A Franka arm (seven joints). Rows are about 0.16 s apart.
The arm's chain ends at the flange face. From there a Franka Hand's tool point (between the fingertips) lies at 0.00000 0.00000 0.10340 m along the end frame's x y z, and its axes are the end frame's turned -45 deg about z.
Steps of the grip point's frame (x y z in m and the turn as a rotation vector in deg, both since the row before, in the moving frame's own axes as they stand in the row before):
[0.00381, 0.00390, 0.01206, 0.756, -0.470, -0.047]
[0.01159, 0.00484, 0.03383, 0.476, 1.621, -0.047]
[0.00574, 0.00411, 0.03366, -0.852, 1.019, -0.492]
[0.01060, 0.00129, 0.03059, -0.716, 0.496, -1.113]
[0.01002, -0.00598, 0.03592, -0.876, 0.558, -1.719]
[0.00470, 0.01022, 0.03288, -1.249, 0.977, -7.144]
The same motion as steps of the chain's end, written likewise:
[0.00702, 0.00043, 0.01207, 0.202, -0.867, -0.047]
[0.01016, -0.00210, 0.03387, 1.483, 0.810, -0.047]
[0.00458, -0.00093, 0.03369, 0.118, 1.323, -0.492]
[0.00686, -0.00685, 0.03060, -0.156, 0.857, -1.113]
[0.00102, -0.01169, 0.03594, -0.225, 1.014, -1.719]
[0.00770, 0.00373, 0.03292, -0.192, 1.574, -7.144]

